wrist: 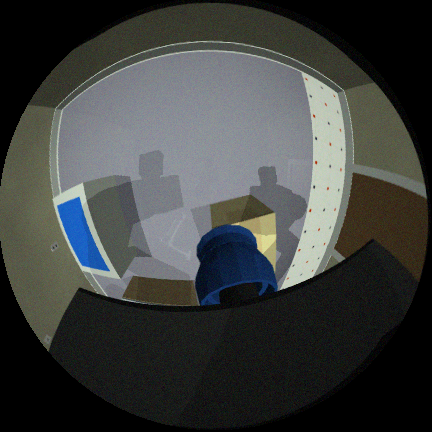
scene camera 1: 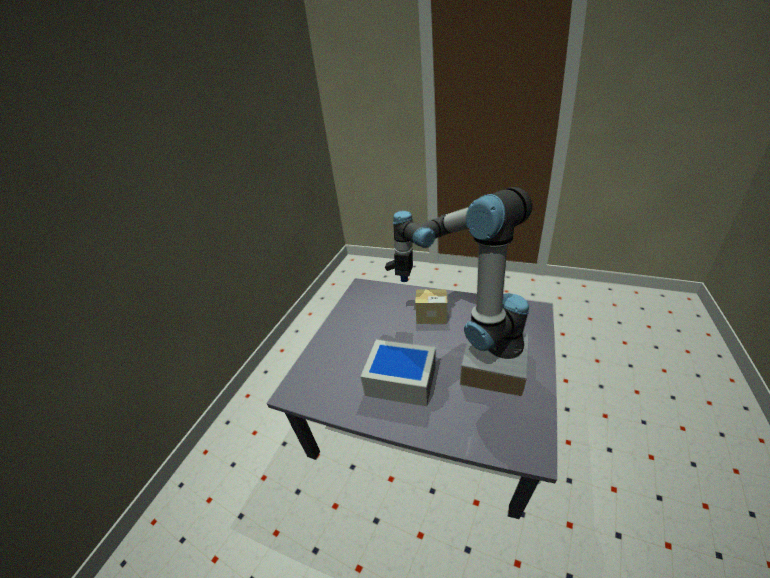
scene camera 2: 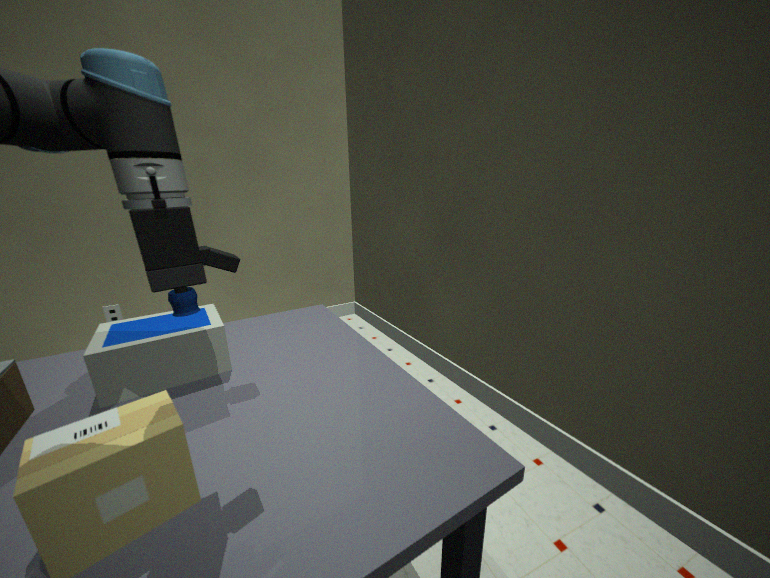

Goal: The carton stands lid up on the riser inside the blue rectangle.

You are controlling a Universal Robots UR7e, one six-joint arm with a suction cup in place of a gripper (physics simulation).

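Places are measured from the arm's base along level axes (x down, y left, z ahead), in millimetres.
Pixels of known places: end effector, tool point: point(wrist: 227, 251) point(scene camera 1: 404, 279) point(scene camera 2: 186, 311); arm's base, origin of the base link: point(scene camera 1: 504, 344).
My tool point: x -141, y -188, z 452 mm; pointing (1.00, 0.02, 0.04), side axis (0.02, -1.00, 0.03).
For each thing: its top centre in the pictures, then the offset to it from my tool point. Level surfaces: height alone.
- tan carton, middle of its top: point(scene camera 2: 106, 431) point(wrist: 249, 255) point(scene camera 1: 431, 295) dx +119, dy -56, dz -109 mm
- pale grey riser, middle of its top: point(scene camera 2: 160, 324) point(wrist: 78, 237) point(scene camera 1: 399, 361) dx +129, dy +360, dz -60 mm
- filled blue rectangle, middle of its top: point(scene camera 2: 160, 324) point(wrist: 78, 237) point(scene camera 1: 399, 361) dx +129, dy +360, dz -60 mm
- grey table, its level: dx +249 mm
The tan carton point(scene camera 1: 431, 309) point(scene camera 2: 111, 491) point(wrist: 230, 210) stands upright on the table near its back edge in the scene camera 1 view. Its top bears tape and a white barcode label; a grey label is on one side. The pale grey riser point(scene camera 1: 395, 390) point(scene camera 2: 161, 367) point(wrist: 107, 215) stands apart from it, nearer the front, with the filled blue rectangle point(scene camera 1: 399, 362) point(scene camera 2: 158, 326) point(wrist: 82, 230) on top, where no carton stands. My gripper point(scene camera 1: 404, 278) point(scene camera 2: 184, 301) point(wrist: 227, 245), a blue suction cup, is open. It hangs in the air left of and higher than the carton, touching nothing, and partly hides it in the wrist view.
The arm's base stands on a brown-sided block point(scene camera 1: 493, 378) point(scene camera 2: 12, 398) point(wrist: 160, 290) right of the riser in the scene camera 1 view. The grey table point(scene camera 1: 335, 373) point(scene camera 2: 348, 435) point(wrist: 200, 110) has walls beyond its left and back edges. Arm shadows fall on it.
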